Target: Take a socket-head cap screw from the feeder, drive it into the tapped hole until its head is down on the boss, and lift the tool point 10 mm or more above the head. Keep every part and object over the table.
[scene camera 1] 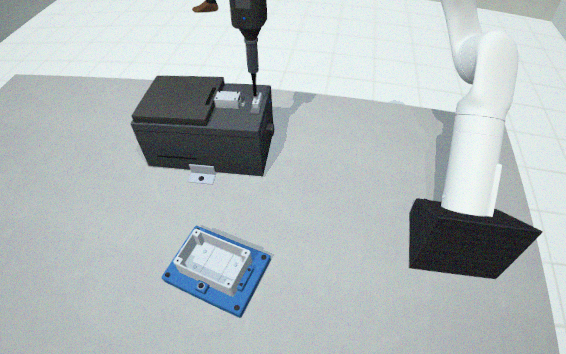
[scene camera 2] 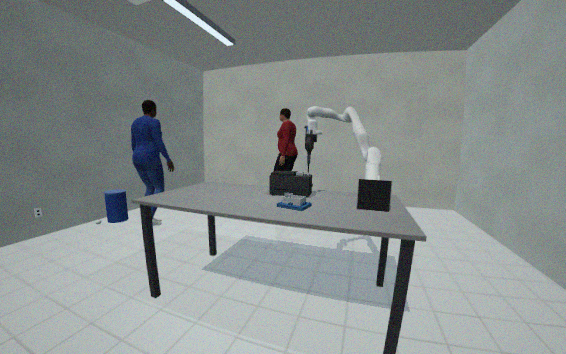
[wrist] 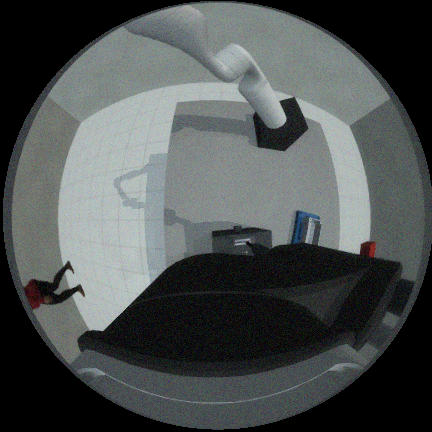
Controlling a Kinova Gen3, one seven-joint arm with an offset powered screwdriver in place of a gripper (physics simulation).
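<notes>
The dark screw feeder [scene camera 1: 200,146] [scene camera 2: 290,185] stands at the back of the table, and part of it shows in the wrist view [wrist: 220,240]. My screwdriver [scene camera 1: 255,94] [scene camera 2: 308,172] [wrist: 249,244] is upright, its thin bit tip at the small white pick-up block [scene camera 1: 256,103] on the feeder's top. Whether a screw is on the tip is too small to tell. A blue plate [scene camera 1: 220,303] [scene camera 2: 295,206] [wrist: 298,225] in front of the feeder carries an open white box [scene camera 1: 204,277] with corner holes. A small blue block [scene camera 1: 201,287] with a dark round hole sits beside it. I cannot tell which hole is the tapped one.
A white block [scene camera 1: 228,99] sits on the feeder's top. A small bracket [scene camera 1: 194,178] is at its front foot. My arm's black base [scene camera 1: 425,240] [scene camera 2: 374,195] [wrist: 280,138] stands at the right of the table [scene camera 1: 340,200]. Two people [scene camera 2: 146,135] [scene camera 2: 286,137] are beyond the table.
</notes>
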